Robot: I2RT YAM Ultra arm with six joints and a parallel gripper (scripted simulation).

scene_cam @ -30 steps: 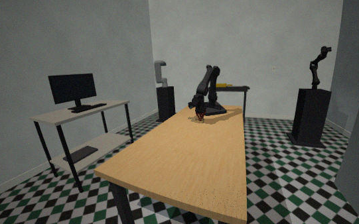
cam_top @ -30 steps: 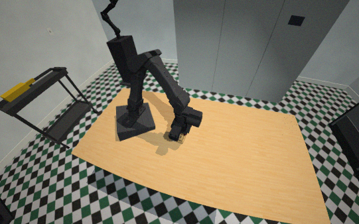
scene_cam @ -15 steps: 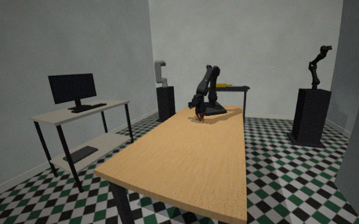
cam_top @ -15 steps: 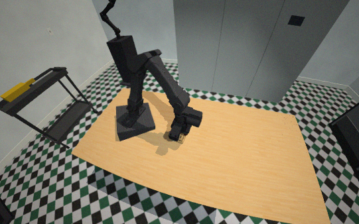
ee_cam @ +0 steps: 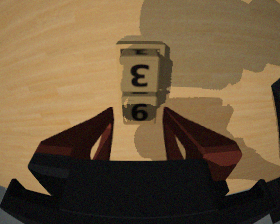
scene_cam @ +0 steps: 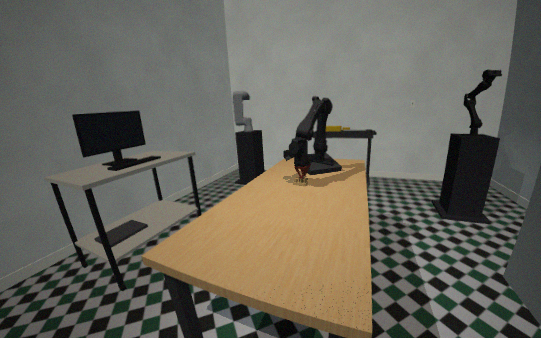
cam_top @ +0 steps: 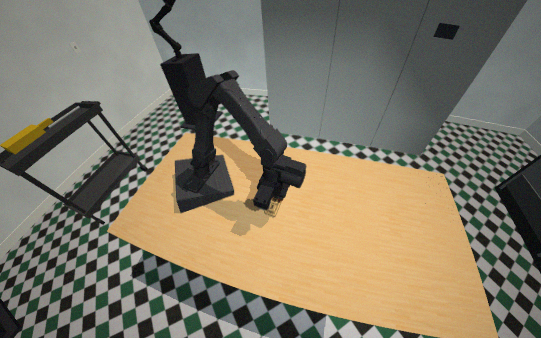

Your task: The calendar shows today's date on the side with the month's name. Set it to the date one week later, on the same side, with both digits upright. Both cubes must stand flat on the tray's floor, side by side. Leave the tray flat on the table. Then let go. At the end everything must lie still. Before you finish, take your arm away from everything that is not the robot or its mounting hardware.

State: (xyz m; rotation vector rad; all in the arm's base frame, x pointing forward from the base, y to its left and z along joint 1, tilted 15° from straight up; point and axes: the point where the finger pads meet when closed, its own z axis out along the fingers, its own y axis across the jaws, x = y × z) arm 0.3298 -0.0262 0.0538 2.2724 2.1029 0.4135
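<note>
The wooden cube is 3 cm below my hand. Round my hand: wooden tray: 4 cm below, 2 cm to the right.
</note>
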